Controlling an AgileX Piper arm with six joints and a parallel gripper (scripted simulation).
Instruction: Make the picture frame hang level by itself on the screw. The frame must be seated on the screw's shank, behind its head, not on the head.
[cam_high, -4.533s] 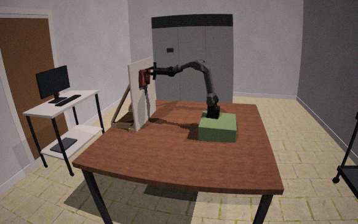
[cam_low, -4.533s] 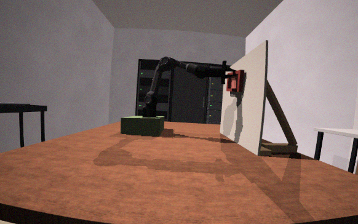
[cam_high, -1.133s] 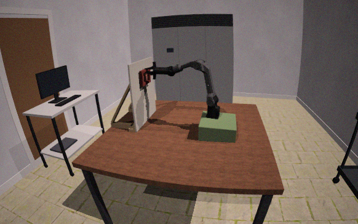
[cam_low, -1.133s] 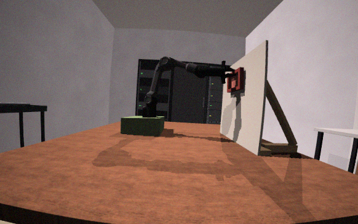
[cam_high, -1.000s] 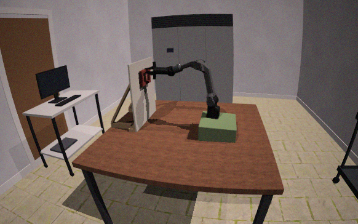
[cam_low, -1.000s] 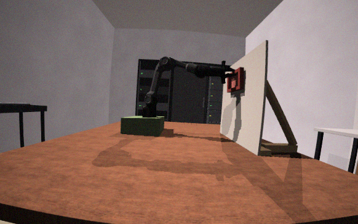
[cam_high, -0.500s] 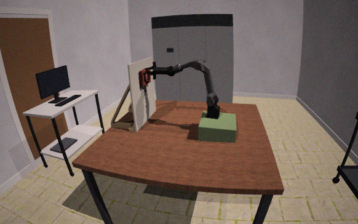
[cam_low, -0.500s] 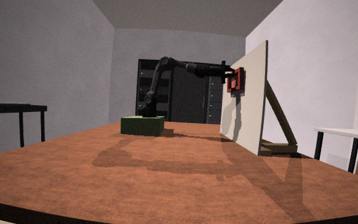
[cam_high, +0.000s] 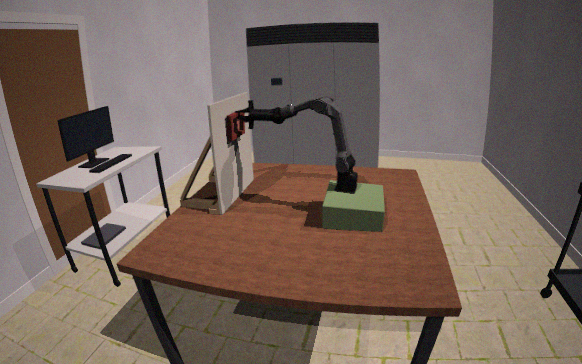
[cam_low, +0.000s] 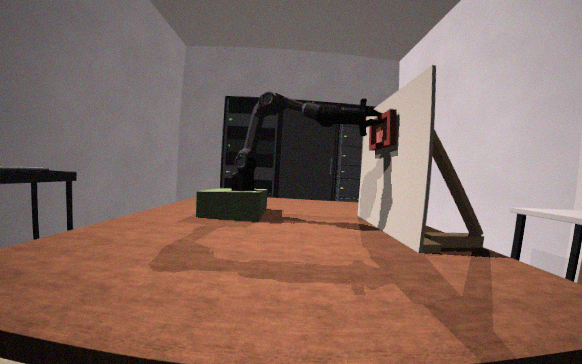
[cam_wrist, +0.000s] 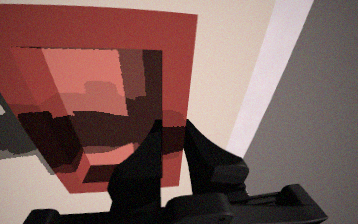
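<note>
The red picture frame lies 50 mm below my hand, 10 mm to the left of it and 10 mm ahead of it. From my hand the other things lie so: beige board: 180 mm below, 30 mm ahead, 10 mm to the left.
</note>
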